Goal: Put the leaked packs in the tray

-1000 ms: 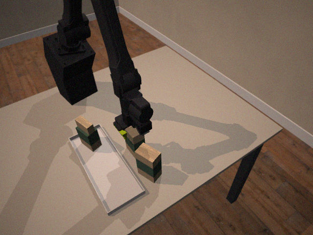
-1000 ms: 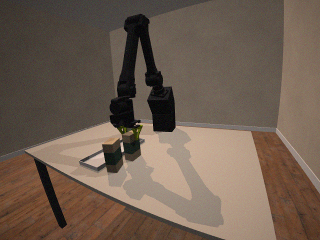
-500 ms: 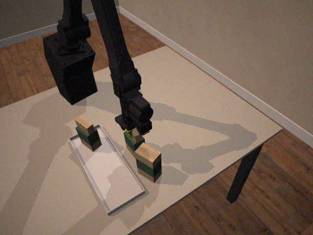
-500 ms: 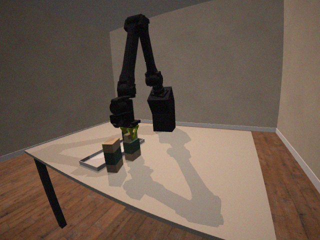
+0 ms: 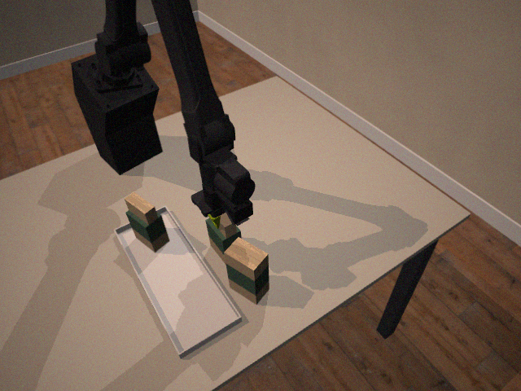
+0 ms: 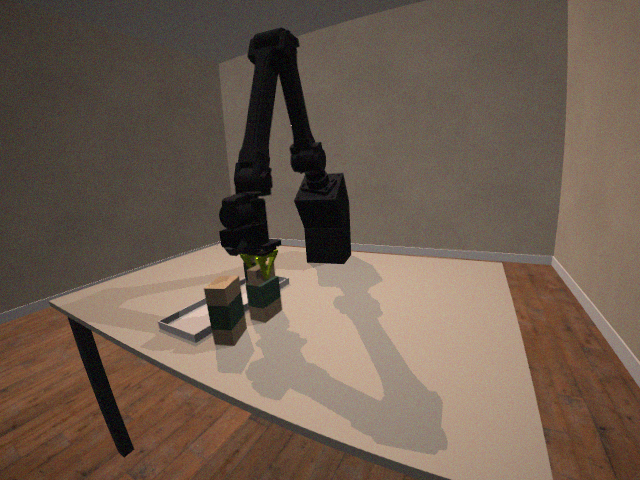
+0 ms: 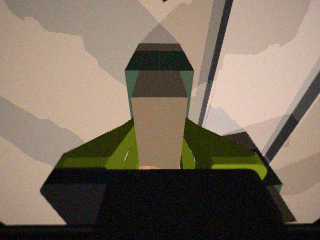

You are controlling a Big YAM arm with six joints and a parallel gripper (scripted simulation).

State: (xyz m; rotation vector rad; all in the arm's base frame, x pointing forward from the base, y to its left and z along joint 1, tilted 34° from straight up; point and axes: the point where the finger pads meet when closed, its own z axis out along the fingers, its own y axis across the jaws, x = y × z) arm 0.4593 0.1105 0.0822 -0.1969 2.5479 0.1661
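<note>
Right now my hand is 140 mm to the left of the shallow white tray, 110 mm above it and 10 mm short of it.
</note>
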